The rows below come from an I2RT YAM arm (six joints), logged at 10 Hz.
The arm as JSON. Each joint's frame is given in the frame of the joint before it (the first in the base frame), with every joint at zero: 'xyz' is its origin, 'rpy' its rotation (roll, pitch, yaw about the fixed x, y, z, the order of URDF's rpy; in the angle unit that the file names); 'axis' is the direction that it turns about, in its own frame. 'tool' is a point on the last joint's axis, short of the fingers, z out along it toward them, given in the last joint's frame.
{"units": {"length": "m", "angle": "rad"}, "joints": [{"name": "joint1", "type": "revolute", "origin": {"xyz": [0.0, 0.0, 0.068], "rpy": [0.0, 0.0, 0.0]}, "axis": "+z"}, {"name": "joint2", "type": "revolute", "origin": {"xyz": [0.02, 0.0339, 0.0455], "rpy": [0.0, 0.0, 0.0]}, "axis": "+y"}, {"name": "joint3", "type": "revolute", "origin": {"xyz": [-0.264, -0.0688, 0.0], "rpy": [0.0, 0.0, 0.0]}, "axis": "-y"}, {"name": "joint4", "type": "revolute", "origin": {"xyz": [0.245, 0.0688, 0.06], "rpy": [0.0, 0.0, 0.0]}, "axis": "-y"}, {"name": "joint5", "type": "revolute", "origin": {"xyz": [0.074, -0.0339, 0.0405], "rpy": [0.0, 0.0, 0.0]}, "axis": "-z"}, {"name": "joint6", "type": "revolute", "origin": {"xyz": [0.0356, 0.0, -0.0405], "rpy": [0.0, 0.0, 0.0]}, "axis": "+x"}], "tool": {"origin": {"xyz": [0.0, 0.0, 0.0], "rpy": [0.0, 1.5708, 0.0]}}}
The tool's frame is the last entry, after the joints.
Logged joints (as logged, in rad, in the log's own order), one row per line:
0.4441, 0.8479, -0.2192, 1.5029, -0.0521, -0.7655
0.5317, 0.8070, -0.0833, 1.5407, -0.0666, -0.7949
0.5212, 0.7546, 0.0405, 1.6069, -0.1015, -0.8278
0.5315, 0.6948, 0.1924, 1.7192, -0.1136, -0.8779
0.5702, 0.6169, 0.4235, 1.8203, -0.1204, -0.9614
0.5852, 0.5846, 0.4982, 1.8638, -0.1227, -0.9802
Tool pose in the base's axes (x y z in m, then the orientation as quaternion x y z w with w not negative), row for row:
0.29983, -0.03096, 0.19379, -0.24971, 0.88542, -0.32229, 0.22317
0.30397, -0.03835, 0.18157, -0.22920, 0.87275, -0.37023, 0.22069
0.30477, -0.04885, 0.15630, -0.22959, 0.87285, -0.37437, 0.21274
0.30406, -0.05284, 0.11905, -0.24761, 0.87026, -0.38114, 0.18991
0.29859, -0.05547, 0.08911, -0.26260, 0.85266, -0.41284, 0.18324
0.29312, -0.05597, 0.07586, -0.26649, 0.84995, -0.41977, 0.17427
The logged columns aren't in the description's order. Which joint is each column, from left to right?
Columns, left to right: joint5, joint3, joint4, joint2, joint1, joint6.
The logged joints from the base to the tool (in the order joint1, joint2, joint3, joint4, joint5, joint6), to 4 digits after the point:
-0.0521, 1.5029, 0.8479, -0.2192, 0.4441, -0.7655
-0.0666, 1.5407, 0.8070, -0.0833, 0.5317, -0.7949
-0.1015, 1.6069, 0.7546, 0.0405, 0.5212, -0.8278
-0.1136, 1.7192, 0.6948, 0.1924, 0.5315, -0.8779
-0.1204, 1.8203, 0.6169, 0.4235, 0.5702, -0.9614
-0.1227, 1.8638, 0.5846, 0.4982, 0.5852, -0.9802

